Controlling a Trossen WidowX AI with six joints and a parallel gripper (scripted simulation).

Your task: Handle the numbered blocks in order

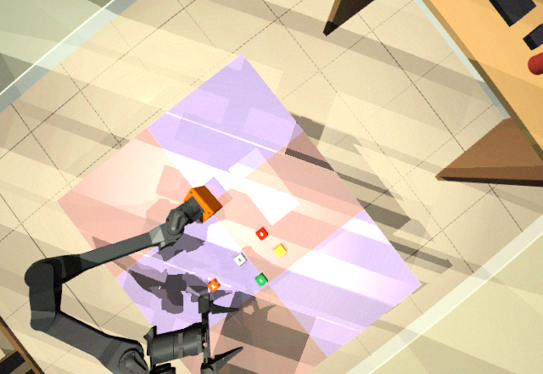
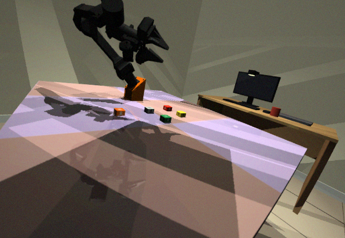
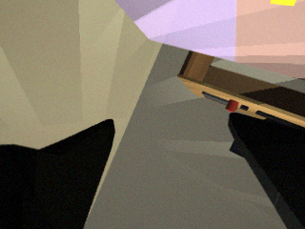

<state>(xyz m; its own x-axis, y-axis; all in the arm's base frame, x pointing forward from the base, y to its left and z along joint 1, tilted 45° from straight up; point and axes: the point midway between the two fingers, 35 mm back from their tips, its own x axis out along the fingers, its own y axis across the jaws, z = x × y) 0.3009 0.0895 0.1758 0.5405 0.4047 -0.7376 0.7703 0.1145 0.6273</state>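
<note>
The yellow block lies 230 mm below my gripper tip, 160 mm to the left of it and 30 mm behind it. The rest, counted from my gripper tip: green block (230 mm below, 40 mm to the left, 20 mm ahead); then orange block (230 mm below, 120 mm to the right, 70 mm behind); then white block (230 mm below, 90 mm behind, 20 mm to the left).
</note>
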